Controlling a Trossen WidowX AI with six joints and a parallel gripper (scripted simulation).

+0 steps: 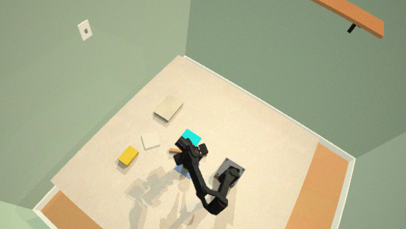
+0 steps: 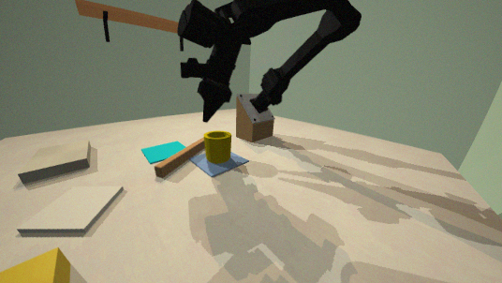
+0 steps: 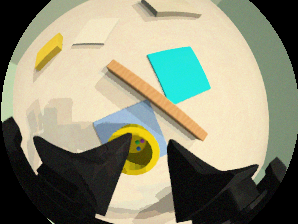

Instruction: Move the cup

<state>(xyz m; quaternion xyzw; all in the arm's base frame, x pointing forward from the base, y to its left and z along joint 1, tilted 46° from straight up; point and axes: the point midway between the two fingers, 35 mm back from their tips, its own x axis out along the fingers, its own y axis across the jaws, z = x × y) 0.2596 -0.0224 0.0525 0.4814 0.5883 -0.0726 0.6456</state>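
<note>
My gripper tip is now 2 cm past the yellow cup, 3 cm to the right of it and 7 cm above it. The rest, counted from my gripper tip: cyan pad: 5 cm ahead, 13 cm to the right, 12 cm below; then blue pad: 1 cm behind, 3 cm to the left, 12 cm below; then wooden bar: 2 cm ahead, 5 cm to the right, 11 cm below.
</note>
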